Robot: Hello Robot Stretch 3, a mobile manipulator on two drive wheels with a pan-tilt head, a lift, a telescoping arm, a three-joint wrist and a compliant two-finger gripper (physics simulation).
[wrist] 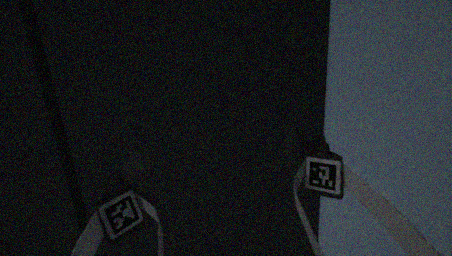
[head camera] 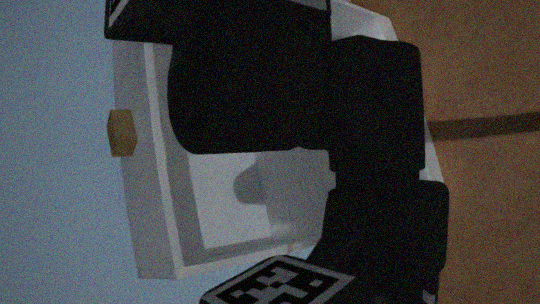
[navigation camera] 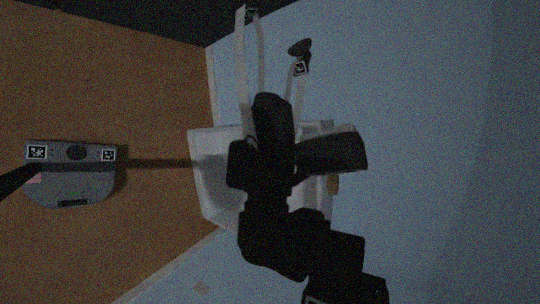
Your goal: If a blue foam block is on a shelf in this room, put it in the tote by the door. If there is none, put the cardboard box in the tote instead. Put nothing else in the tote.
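Places are measured from the robot's base along level axes (x ahead, y left, z up), in centimetres.
Pixels of known places: gripper, fingertip midpoint: (wrist: 217, 156) (navigation camera: 281, 12); robot's base at its link origin: (navigation camera: 77, 151).
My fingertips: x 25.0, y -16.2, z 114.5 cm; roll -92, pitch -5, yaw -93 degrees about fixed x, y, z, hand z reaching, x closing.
For each thing: its top centre in the pictures, then the offset to it from my fingertips. "spot": a spot on its surface instead. Level surfaces: height alone.
- block at its top centre: (head camera: 111, 133) (navigation camera: 337, 185) dx -31.7, dy -71.8, dz -3.5 cm
- brown floor at its surface level: dz -114.5 cm
- small pale patch at a spot on its surface: (navigation camera: 201, 287) spot: dx -111.6, dy -41.6, dz -74.6 cm
My gripper (navigation camera: 275, 31) (wrist: 217, 156) is open, its two fingertips well apart with nothing between them. In the navigation camera view it reaches beyond the white open-fronted shelf unit (head camera: 162, 165) (navigation camera: 220, 137), in front of the blue wall. My dark arm and wrist hide much of the unit. The parts of its inside that show hold no block; shadows fall across them. A small tan-brown box or block (head camera: 122, 133) (navigation camera: 332, 184) is at the unit's top end; I cannot tell if it is the cardboard box. No blue foam block and no tote show.
My wheeled base (navigation camera: 75, 185) is on the brown floor (head camera: 490, 200) (navigation camera: 125, 90), a short way from the shelf unit. The blue wall (head camera: 55, 200) (navigation camera: 425, 125) (wrist: 390, 75) is close behind the unit. A small pale patch (navigation camera: 201, 287) shows on the wall.
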